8 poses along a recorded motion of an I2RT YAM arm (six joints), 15 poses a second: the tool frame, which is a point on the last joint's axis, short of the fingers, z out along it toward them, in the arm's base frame.
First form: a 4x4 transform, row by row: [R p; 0 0 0 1], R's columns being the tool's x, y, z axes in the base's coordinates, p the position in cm. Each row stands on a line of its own.
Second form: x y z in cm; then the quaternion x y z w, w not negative. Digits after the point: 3 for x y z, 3 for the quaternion.
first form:
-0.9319, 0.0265, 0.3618, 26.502
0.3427, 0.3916, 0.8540, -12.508
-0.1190, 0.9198, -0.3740, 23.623
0, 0, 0, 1
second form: 26.502, -12.508, 23.623, 0.112, 0.821, 0.540, 0.146
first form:
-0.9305, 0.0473, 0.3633, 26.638
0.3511, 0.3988, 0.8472, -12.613
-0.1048, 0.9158, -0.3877, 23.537
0, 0, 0, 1
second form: 26.638, -12.613, 23.537, 0.121, 0.824, 0.535, 0.142
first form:
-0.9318, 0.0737, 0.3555, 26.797
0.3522, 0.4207, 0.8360, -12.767
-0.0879, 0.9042, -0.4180, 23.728
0, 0, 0, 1
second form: 26.797, -12.767, 23.728, 0.128, 0.832, 0.523, 0.133
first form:
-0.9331, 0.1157, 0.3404, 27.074
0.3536, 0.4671, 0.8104, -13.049
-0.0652, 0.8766, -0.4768, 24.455
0, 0, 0, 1
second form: 27.074, -13.049, 24.455, 0.138, 0.848, 0.497, 0.120
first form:
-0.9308, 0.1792, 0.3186, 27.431
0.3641, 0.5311, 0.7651, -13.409
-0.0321, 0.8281, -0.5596, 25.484
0, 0, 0, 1
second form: 27.431, -13.409, 25.484, 0.156, 0.869, 0.458, 0.101
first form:
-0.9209, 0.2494, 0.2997, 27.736
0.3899, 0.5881, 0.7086, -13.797
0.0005, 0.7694, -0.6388, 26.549
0, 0, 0, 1
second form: 27.736, -13.797, 26.549, 0.180, 0.887, 0.417, 0.084
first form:
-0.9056, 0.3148, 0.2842, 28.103
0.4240, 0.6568, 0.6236, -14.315
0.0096, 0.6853, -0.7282, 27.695
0, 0, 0, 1
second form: 28.103, -14.315, 27.695, 0.204, 0.907, 0.361, 0.076
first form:
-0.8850, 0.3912, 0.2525, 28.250
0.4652, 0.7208, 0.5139, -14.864
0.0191, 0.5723, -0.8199, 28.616
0, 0, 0, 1
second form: 28.250, -14.864, 28.616, 0.231, 0.925, 0.293, 0.063
